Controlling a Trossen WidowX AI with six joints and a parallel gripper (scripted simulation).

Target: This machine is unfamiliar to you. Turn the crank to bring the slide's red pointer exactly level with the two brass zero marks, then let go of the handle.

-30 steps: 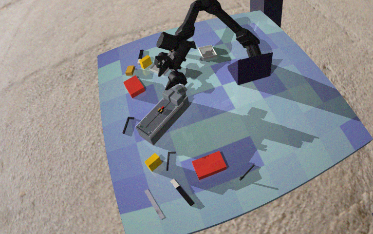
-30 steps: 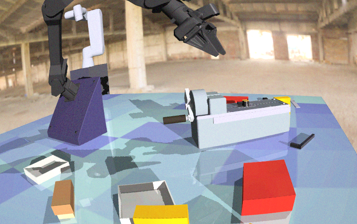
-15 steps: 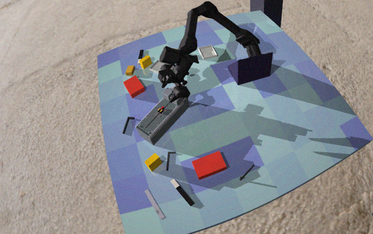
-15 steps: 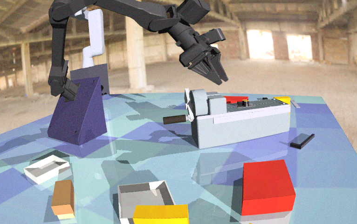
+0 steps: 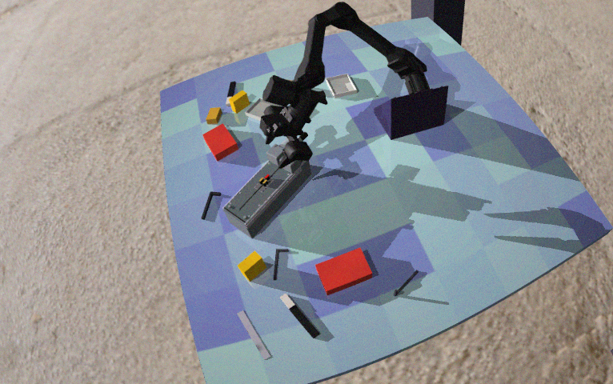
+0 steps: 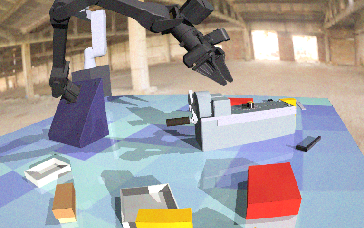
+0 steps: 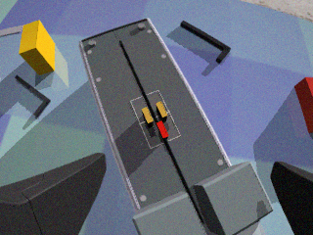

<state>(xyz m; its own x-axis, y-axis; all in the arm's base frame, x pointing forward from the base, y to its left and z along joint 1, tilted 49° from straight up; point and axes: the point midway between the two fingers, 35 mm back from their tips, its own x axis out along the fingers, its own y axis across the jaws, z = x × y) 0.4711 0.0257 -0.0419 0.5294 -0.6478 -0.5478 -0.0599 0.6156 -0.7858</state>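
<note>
The dark crank handle lies 100 mm behind my gripper tip, 90 mm to the right of it and 70 mm below it. Round my gripper tip: red pointer: 60 mm below, 30 mm ahead, 20 mm to the left; tan block: 400 mm to the right, 170 mm behind, 130 mm below.
</note>
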